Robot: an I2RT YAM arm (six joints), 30 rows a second.
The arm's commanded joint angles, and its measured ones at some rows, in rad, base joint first. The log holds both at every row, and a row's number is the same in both.
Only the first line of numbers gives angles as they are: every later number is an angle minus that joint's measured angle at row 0.
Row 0, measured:
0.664 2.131 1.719 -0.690 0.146 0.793
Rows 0 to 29, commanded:
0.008 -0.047 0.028 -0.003 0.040 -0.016
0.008 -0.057 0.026 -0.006 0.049 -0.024
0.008 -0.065 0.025 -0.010 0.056 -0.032
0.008 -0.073 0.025 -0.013 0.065 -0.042
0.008 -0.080 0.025 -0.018 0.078 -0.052
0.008 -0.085 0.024 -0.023 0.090 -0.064
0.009 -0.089 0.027 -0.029 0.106 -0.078
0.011 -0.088 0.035 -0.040 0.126 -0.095
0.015 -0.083 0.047 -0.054 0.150 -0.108
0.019 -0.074 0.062 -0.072 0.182 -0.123
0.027 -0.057 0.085 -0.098 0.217 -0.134
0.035 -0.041 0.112 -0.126 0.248 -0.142
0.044 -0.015 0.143 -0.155 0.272 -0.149
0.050 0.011 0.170 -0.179 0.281 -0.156
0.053 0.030 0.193 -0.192 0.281 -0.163
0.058 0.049 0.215 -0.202 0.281 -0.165
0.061 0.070 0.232 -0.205 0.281 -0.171
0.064 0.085 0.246 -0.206 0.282 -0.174
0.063 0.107 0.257 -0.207 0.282 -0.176
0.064 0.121 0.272 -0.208 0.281 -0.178
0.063 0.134 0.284 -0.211 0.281 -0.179
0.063 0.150 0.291 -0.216 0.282 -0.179
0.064 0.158 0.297 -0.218 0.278 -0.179
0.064 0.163 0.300 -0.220 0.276 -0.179
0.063 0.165 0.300 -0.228 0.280 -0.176
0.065 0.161 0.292 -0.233 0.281 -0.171
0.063 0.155 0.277 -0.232 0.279 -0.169
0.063 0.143 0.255 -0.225 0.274 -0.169
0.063 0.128 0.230 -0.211 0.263 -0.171
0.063 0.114 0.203 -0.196 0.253 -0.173
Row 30, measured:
0.064 0.176 0.242 -0.201 0.251 -0.166
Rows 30 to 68, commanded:
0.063 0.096 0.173 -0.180 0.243 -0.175
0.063 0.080 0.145 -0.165 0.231 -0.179
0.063 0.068 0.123 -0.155 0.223 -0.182
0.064 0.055 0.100 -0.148 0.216 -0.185
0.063 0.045 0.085 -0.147 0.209 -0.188
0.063 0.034 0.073 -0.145 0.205 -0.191
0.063 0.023 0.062 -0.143 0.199 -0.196
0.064 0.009 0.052 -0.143 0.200 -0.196
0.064 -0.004 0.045 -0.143 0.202 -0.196
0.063 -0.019 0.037 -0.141 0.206 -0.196
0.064 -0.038 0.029 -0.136 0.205 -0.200
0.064 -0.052 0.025 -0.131 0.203 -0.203
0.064 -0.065 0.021 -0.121 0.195 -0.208
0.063 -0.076 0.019 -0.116 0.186 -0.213
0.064 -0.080 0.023 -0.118 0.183 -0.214
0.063 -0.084 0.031 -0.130 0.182 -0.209
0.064 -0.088 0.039 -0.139 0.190 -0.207
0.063 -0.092 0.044 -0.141 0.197 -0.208
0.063 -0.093 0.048 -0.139 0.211 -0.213
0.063 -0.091 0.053 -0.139 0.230 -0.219
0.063 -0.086 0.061 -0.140 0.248 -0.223
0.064 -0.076 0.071 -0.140 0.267 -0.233
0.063 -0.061 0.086 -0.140 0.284 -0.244
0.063 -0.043 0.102 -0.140 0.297 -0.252
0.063 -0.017 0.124 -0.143 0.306 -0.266
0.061 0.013 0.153 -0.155 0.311 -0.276
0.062 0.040 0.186 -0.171 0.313 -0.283
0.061 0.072 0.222 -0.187 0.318 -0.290
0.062 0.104 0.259 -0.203 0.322 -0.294
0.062 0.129 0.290 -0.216 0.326 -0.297
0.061 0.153 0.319 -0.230 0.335 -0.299
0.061 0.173 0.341 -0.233 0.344 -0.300
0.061 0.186 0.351 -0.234 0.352 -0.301
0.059 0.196 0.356 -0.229 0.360 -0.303
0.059 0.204 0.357 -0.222 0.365 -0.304
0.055 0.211 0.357 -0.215 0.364 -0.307
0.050 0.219 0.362 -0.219 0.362 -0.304
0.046 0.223 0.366 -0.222 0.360 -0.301
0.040 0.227 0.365 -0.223 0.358 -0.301
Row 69, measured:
0.053 0.234 0.335 -0.201 0.329 -0.294
